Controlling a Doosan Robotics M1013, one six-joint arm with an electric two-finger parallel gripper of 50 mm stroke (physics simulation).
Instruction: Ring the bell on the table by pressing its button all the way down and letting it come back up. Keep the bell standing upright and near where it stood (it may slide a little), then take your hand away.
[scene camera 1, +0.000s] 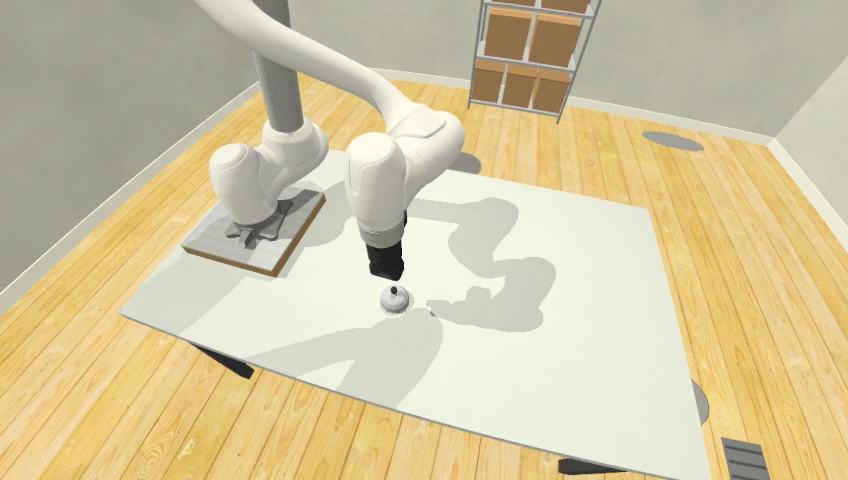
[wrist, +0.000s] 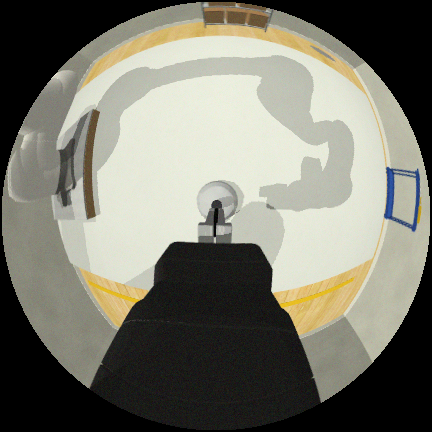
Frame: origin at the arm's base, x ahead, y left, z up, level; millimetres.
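Where they show: gripper, fingertip midpoint: (scene camera 1: 392, 276) (wrist: 216, 216); arm's base, origin of the base link: (scene camera 1: 260, 219) (wrist: 64, 171).
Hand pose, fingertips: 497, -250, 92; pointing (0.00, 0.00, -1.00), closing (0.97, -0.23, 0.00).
Each offset is from my fingertips to the centre of the thing, as dx, dy, dz. Level surfaces: height alone.
A silvery-grey bell @(-1, +2, -100) (scene camera 1: 394, 302) (wrist: 214, 193) stands upright on the white table @(dz -134) (scene camera 1: 571, 380) (wrist: 170, 130). Its small black button @(-1, +2, -72) (scene camera 1: 393, 290) (wrist: 216, 203) stands up above the dome on a short stem. My gripper (scene camera 1: 387, 274) (wrist: 216, 216) is shut, with nothing between its fingers. In the scene view its black body hangs above and slightly behind the bell, and its fingers are hidden. In the wrist view the closed fingertips line up with the button and cover part of the bell's near side. The exact height of the tips above the button cannot be told.
The arm's base stands on a grey, wood-edged board (scene camera 1: 205, 240) (wrist: 90, 170) at the left of the table. A shelf rack (scene camera 1: 526, 62) with brown boxes stands by the far wall. A blue frame (wrist: 390, 192) shows at the right in the wrist view.
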